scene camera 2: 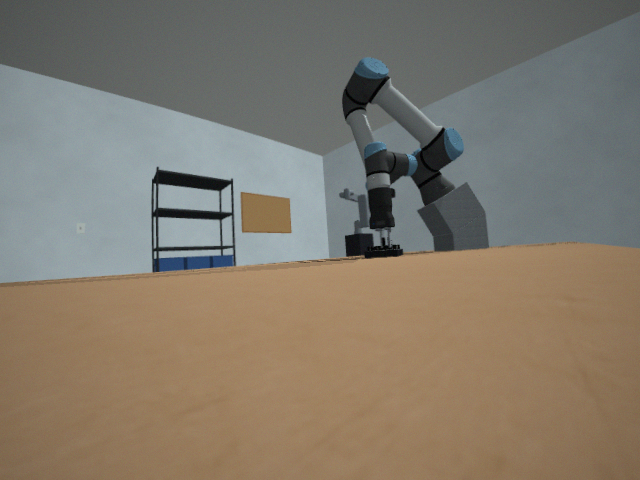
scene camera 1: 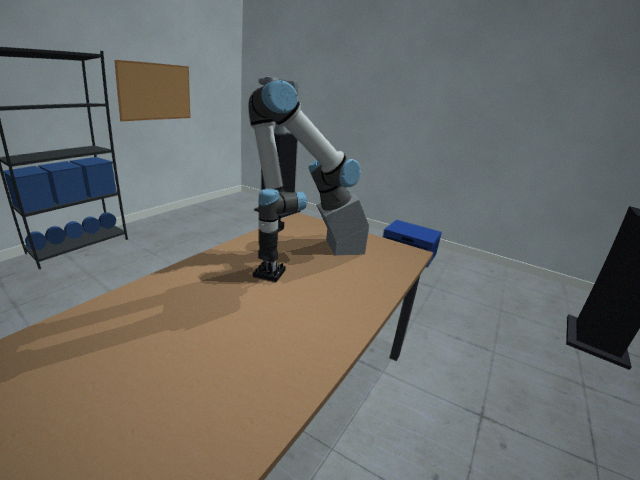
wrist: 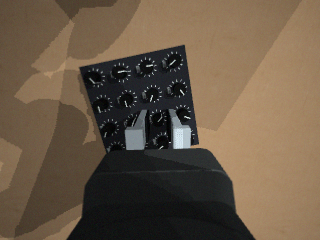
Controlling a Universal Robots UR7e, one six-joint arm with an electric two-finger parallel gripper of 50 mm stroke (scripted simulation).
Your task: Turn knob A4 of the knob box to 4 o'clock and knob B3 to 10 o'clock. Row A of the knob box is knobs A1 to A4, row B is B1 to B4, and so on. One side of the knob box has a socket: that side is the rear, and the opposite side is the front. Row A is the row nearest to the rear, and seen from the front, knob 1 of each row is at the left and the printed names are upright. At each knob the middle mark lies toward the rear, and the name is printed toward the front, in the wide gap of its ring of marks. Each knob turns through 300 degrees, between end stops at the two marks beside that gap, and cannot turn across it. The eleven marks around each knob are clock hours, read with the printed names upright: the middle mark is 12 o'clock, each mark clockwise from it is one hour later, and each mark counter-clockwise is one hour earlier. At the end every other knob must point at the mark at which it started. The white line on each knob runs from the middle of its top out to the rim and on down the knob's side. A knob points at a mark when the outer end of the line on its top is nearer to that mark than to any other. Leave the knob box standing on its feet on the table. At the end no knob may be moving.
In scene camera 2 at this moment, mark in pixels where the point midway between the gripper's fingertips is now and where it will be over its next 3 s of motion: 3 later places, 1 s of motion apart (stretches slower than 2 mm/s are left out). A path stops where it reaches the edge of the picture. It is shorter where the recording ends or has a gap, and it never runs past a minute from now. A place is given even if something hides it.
My gripper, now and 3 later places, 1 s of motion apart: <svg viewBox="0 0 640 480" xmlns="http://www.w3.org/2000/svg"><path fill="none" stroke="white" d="M387 247L386 236L384 221L383 202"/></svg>
